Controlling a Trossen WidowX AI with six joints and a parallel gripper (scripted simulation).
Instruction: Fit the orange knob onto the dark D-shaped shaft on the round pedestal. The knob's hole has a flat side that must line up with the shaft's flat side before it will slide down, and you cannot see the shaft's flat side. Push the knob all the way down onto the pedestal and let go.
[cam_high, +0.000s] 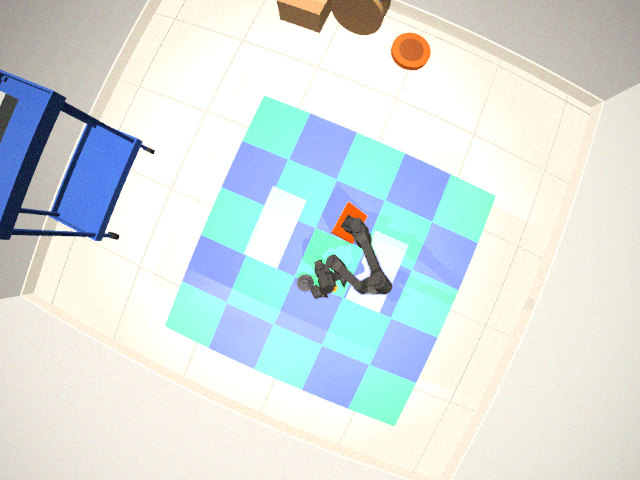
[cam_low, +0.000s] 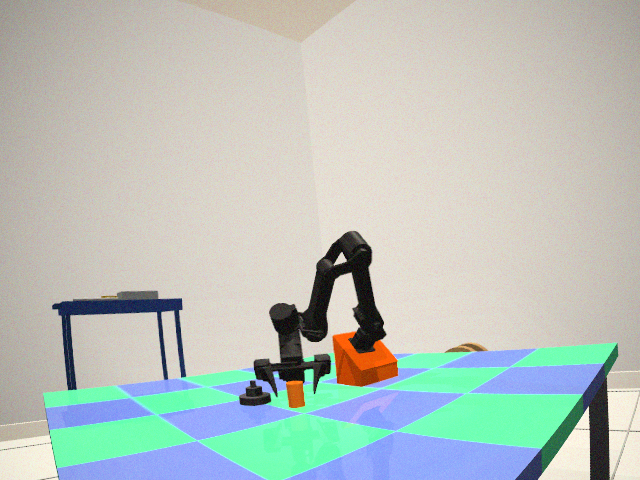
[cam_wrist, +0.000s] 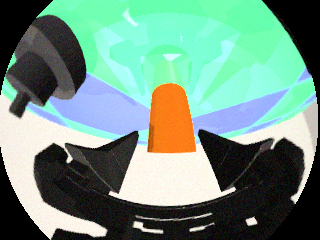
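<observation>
Right now the orange knob is 1 cm behind my gripper tip and 3 cm to the right of it. Also, from my gripper tip: dark round pedestal: 4 cm ahead, 15 cm to the right.
</observation>
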